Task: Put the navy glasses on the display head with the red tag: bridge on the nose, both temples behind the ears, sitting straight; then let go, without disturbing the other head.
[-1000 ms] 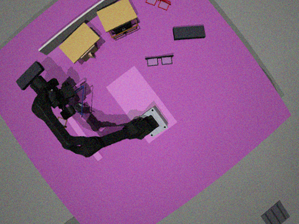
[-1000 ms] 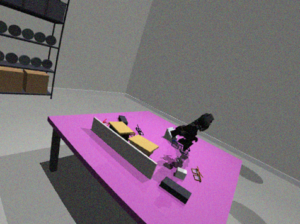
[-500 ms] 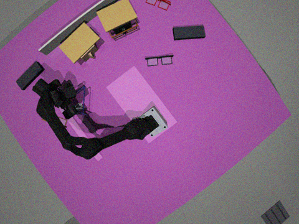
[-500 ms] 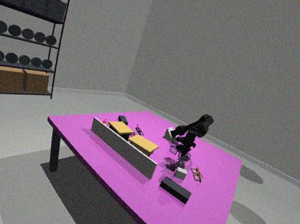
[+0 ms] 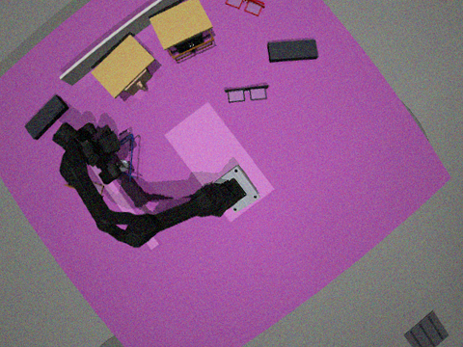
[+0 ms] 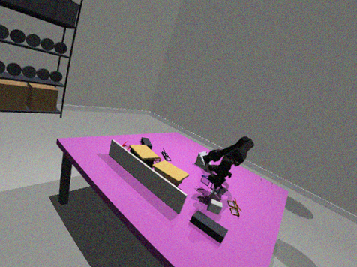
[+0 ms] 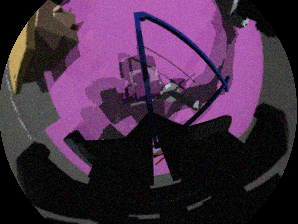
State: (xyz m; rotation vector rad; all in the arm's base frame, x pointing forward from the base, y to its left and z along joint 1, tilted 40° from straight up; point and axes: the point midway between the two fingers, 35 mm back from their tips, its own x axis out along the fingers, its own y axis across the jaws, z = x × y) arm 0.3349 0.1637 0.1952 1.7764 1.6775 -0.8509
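Right now the small grey stand is 5 cm behind my gripper tip, 4 cm below it and 1 cm to the right of it. Round my gripper tip: tan display head: 22 cm to the right, 16 cm ahead; white cube: 11 cm ahead, 7 cm to the left, 4 cm below; white board: 33 cm to the right, 29 cm ahead, 1 cm below.
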